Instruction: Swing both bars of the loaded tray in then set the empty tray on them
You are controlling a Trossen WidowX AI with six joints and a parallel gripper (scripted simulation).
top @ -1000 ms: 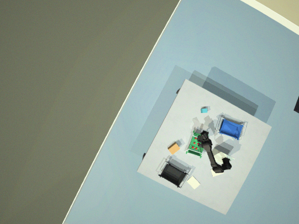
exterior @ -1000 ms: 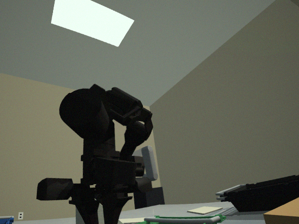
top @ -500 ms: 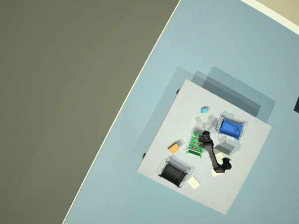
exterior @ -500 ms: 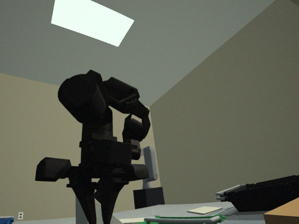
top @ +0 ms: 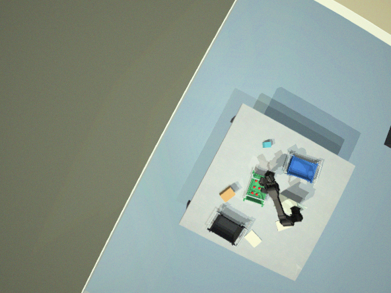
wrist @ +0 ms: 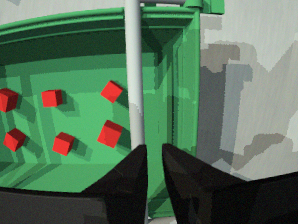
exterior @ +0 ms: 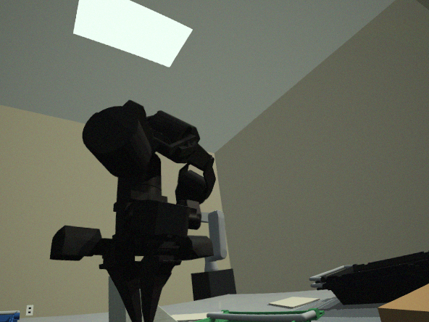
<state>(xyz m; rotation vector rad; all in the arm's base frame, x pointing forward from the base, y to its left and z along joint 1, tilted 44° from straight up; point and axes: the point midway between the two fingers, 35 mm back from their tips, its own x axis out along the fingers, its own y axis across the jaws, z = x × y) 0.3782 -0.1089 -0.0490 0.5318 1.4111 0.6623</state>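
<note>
Right now the blue tray is 32 cm behind my gripper tip, 24 cm to the right of it and 4 cm below it. From my gripper tip the other things lie so: orange block (25 cm to the left, 22 cm ahead, 6 cm below); then cyan block (31 cm to the right, 7 cm below, 7 cm ahead).
</note>
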